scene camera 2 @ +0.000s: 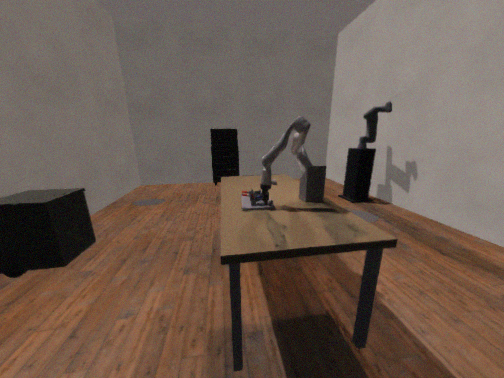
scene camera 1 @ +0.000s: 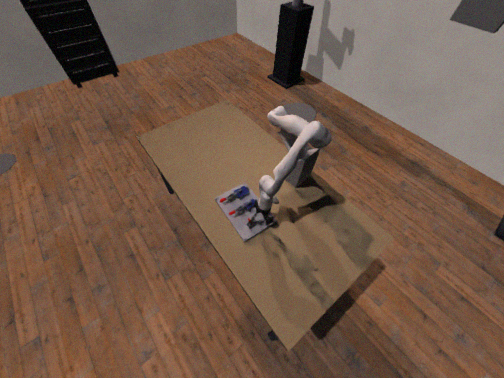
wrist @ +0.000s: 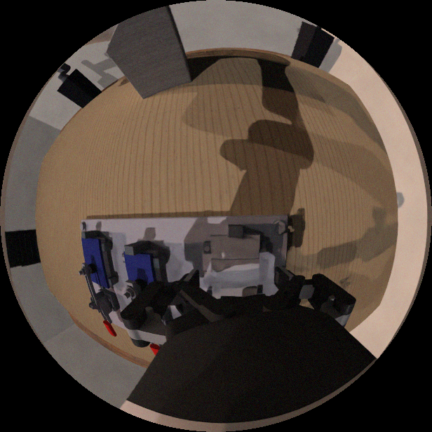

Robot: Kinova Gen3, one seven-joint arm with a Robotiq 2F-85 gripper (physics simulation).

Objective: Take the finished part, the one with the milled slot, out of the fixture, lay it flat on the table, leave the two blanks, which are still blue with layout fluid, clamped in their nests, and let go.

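Frame: origin at the arm's base, x left, y back, z up, level; metres.
Seen in the pictures: gripper, between the fingertips: (scene camera 2: 264,203) (scene camera 1: 262,218); arm's base, origin of its link: (scene camera 2: 309,174) (scene camera 1: 299,157).
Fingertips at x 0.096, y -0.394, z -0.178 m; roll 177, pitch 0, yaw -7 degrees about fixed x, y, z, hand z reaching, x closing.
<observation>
Offsets run from my fingertips to a thing's top centre. "spot": to the spot under its first point. Level surfaces: height alone.
The finished part (wrist: 234,247) is a bare grey block with a slot across it, lying in the right-hand nest of the pale fixture plate (wrist: 172,227) (scene camera 1: 244,231) (scene camera 2: 246,207). My gripper (wrist: 237,277) (scene camera 1: 264,217) (scene camera 2: 265,200) is open, pointing down low over that nest, with one finger to each side of the part in the wrist view. The part's near end is partly hidden by the gripper. One blue blank @[dx -0.222, dy +0.025, dz +0.011 m] (wrist: 96,262) (scene camera 1: 243,191) sits in the far-left nest under its clamp. The other blue blank @[dx -0.113, dy +0.007, dz +0.016 m] (wrist: 139,267) (scene camera 1: 252,203) sits in the middle nest, close to my left finger.
Red clamp handles @[spot: dx -0.231, dy -0.110, dz +0.030 m] (scene camera 1: 223,200) (wrist: 109,328) stick out along the plate's side away from the robot base. The middle nest's clamp handle @[spot: dx -0.123, dy -0.126, dz +0.035 m] (scene camera 1: 232,213) (wrist: 154,348) lies near my left finger linkage. The table @[dz -0.025 m] (scene camera 1: 200,145) (scene camera 2: 300,227) extends around the plate. The grey pedestal (scene camera 2: 312,185) (wrist: 152,55) stands behind.
</observation>
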